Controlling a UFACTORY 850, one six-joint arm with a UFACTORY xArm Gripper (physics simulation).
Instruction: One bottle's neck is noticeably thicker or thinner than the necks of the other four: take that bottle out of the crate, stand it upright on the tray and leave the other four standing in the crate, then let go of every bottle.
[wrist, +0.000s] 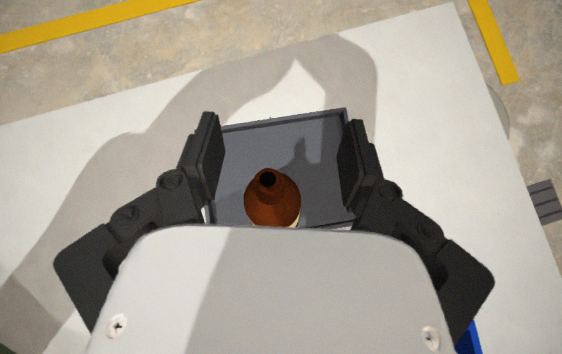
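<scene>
A brown bottle (272, 200) stands upright on the dark grey tray (320, 135), near the tray's lower edge, its dark round mouth facing up. My gripper (282, 134) is open and empty, with its fingers wide apart on the left and right. The bottle shows between and a little below the fingertips, touching neither, and its lower part is partly hidden by the gripper's housing. The crate and the other four bottles cannot be made out in the wrist view; a blue piece (469, 341) shows at the lower right edge.
The tray lies on a white table top (420, 75), crossed by the arm's shadow. Yellow stripes (90, 22) (495, 42) mark the concrete floor beyond. A grey slatted object (546, 202) shows at the right edge, and a pale round shape is partly hidden behind the table's right edge.
</scene>
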